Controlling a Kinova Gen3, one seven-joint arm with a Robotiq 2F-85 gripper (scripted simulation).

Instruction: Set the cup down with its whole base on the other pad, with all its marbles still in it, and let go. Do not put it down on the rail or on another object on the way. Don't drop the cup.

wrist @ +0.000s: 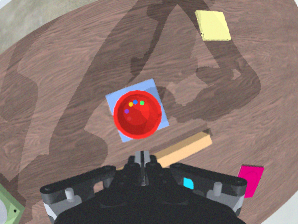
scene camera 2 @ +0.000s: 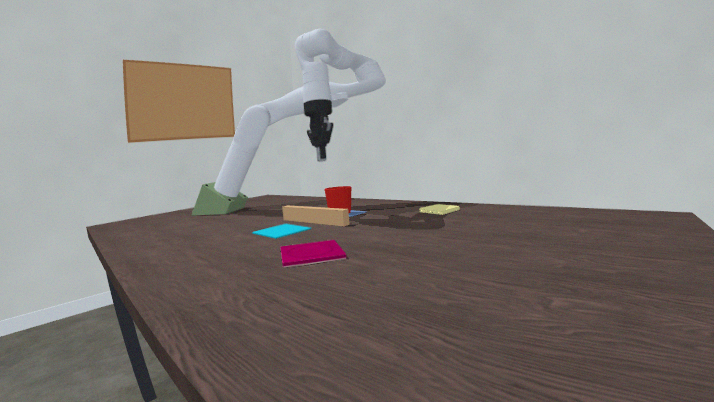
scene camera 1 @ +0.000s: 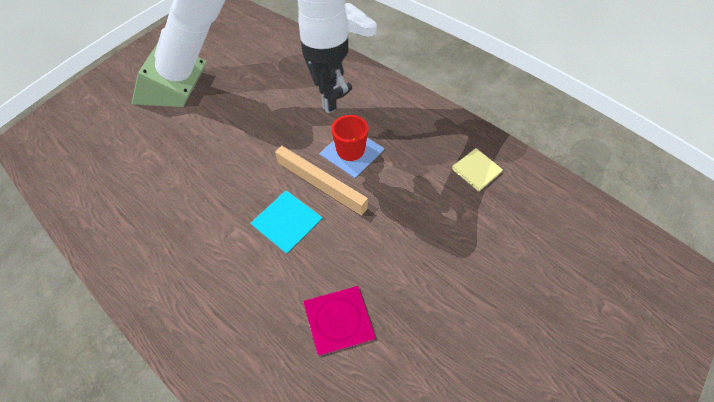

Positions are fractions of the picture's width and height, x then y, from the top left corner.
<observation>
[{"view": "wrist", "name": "gripper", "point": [0.48, 0.71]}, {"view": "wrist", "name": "red cup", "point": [0.49, 0.53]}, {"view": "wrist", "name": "tan rail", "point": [0.59, 0.68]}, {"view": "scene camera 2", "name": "tan rail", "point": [0.46, 0.54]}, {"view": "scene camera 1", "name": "gripper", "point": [0.46, 0.27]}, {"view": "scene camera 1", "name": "red cup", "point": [0.49, 0.32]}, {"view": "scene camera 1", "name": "cyan pad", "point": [0.40, 0.55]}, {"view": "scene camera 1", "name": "tan rail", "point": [0.48, 0.48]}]
</observation>
